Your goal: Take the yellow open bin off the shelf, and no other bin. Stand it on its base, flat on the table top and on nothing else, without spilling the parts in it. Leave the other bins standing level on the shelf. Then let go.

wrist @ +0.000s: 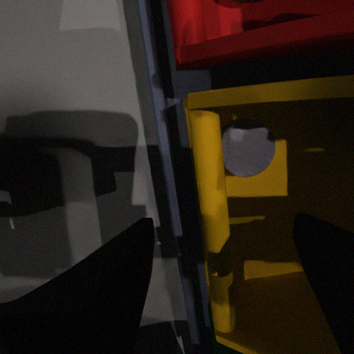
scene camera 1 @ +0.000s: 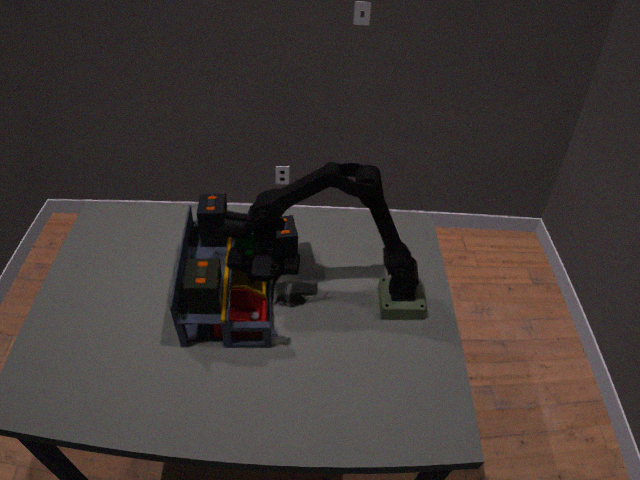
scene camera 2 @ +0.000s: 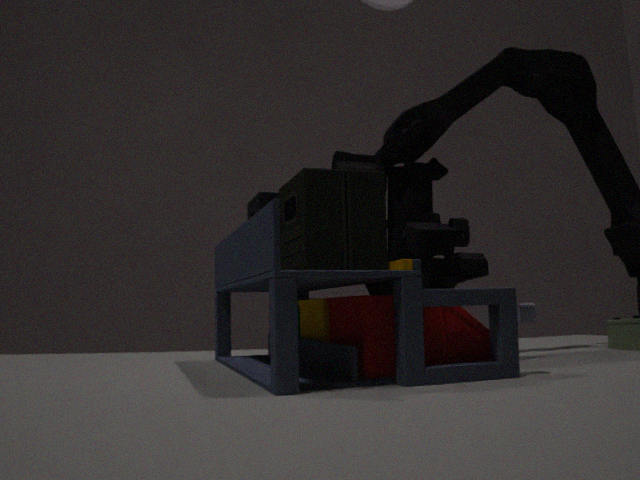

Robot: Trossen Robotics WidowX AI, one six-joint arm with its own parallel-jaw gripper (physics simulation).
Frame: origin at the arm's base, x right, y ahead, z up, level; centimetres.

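Seen in the pictures: gripper, fingertip midpoint: (scene camera 1: 263,283); arm's base at its link origin: (scene camera 1: 402,292).
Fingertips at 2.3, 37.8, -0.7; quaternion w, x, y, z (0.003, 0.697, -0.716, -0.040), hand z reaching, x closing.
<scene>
Offsets run from my fingertips to a thing's top centre, as dx, dy, dz.
The yellow open bin @[-0.2, +6.0, +4.5] (scene camera 1: 249,281) (scene camera 2: 312,320) (wrist: 207,180) is in the grey-blue shelf (scene camera 1: 247,324) (scene camera 2: 283,335) (wrist: 170,180), beside the red bin @[-11.4, +5.1, +4.5] (scene camera 1: 247,299) (scene camera 2: 377,330) (wrist: 265,47). A round grey part (wrist: 248,150) lies in the yellow bin. A green bin @[+11.0, +6.7, +4.5] (scene camera 1: 247,245) (wrist: 218,345) shows on its other side. My gripper (scene camera 1: 266,279) (wrist: 223,226) points down over the shelf front, open and empty. In the wrist view its fingers stand on either side of the yellow front lip, one outside and one over the bin. Scene camera 1 mostly hides the fingertips; contact cannot be told.
An olive box @[-12.0, +13.1, +16.3] (scene camera 1: 201,289) (scene camera 2: 330,222) and a dark box @[+11.0, +14.3, +18.8] (scene camera 1: 211,222) (scene camera 2: 261,201) stand on the upper deck behind the bins. Another dark box @[+13.3, -5.0, +9.6] (scene camera 1: 288,245) is close behind the gripper. A yellow strip @[-0.4, +9.2, +7.6] (scene camera 1: 225,294) edges the deck. The arm's green base (scene camera 1: 403,311) (scene camera 2: 624,333) is right.
</scene>
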